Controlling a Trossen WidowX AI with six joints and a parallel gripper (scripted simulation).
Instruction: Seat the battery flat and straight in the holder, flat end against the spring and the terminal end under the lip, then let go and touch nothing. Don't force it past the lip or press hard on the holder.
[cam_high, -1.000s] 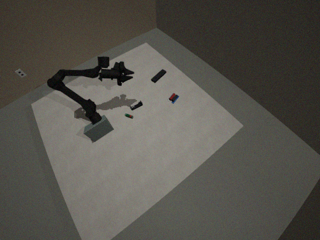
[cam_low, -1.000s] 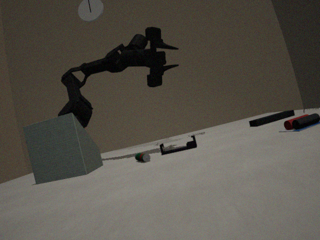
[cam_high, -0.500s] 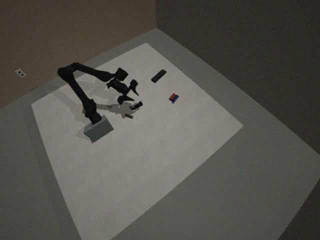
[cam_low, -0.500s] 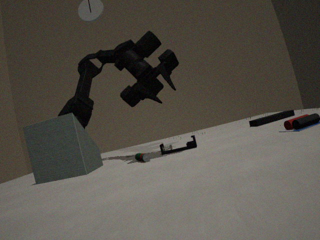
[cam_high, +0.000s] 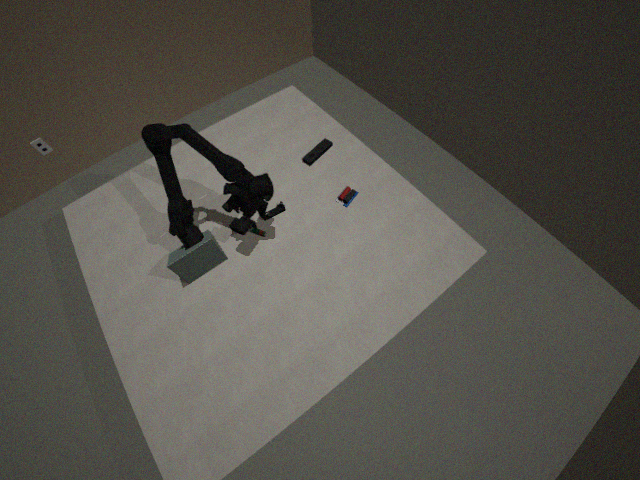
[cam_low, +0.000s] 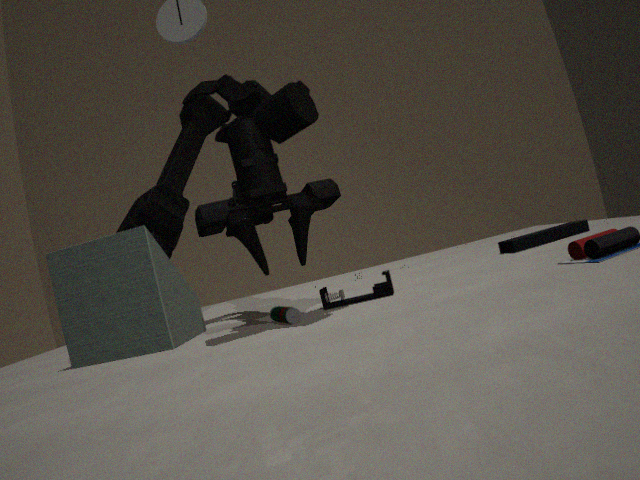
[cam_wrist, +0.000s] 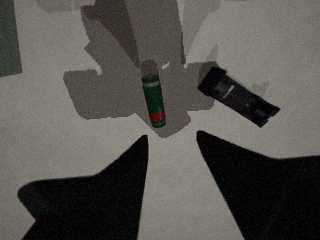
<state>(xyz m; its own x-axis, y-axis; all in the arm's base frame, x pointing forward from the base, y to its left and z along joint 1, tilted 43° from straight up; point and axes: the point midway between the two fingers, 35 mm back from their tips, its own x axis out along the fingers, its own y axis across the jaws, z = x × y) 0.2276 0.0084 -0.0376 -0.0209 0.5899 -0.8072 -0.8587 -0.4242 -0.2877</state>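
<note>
My gripper tip is 60 mm above the battery and 20 mm past it. Also, from my gripper tip: black bar: 390 mm ahead, 240 mm to the left, 50 mm below.
</note>
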